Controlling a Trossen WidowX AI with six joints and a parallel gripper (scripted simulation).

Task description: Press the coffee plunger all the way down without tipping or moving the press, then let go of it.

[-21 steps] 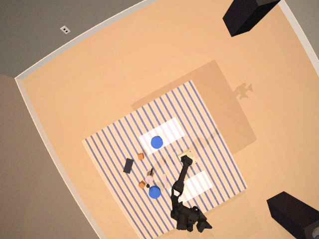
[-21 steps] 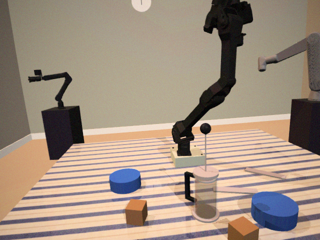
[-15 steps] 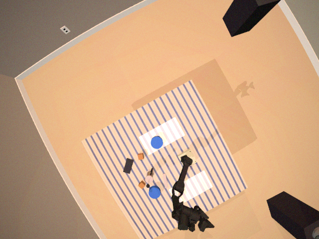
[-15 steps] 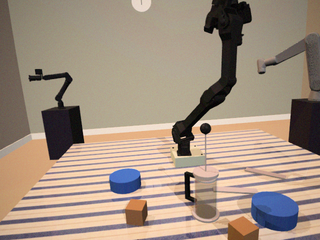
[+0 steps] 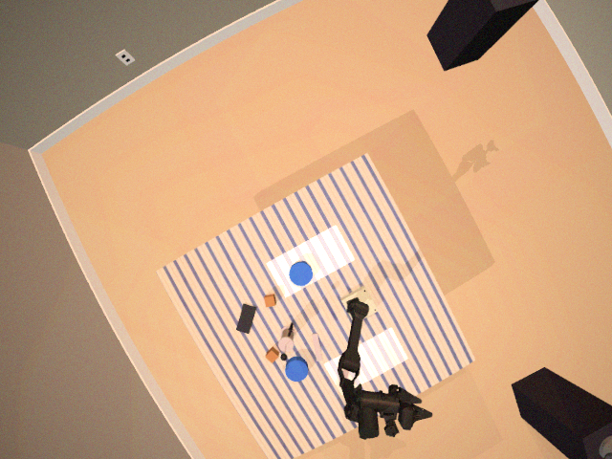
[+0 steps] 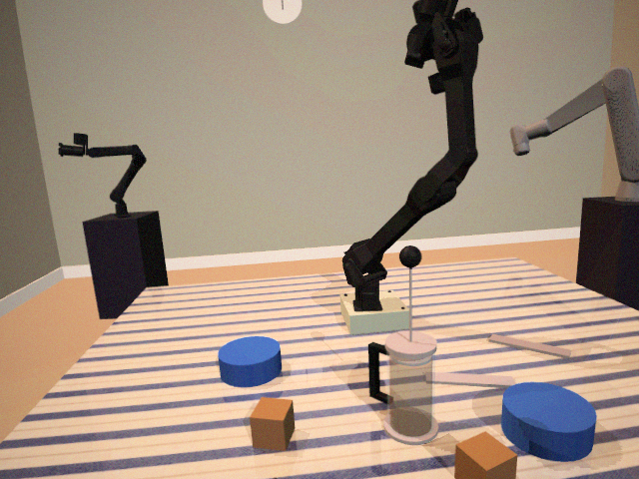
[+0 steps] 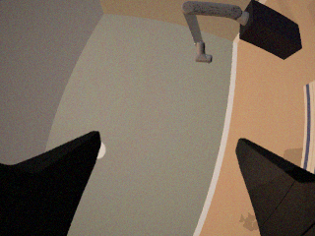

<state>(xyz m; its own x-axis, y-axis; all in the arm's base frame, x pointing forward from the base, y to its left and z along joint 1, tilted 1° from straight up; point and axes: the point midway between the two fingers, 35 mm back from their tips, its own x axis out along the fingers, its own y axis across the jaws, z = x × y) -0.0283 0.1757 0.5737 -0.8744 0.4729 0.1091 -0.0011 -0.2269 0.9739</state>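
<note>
Right now the coffee press is 420 mm ahead of my gripper tip, 190 mm to the right of it and 490 mm below it. The rest, counted from my gripper tip: dark flat block: 610 mm ahead, 330 mm to the right, 620 mm below.
</note>
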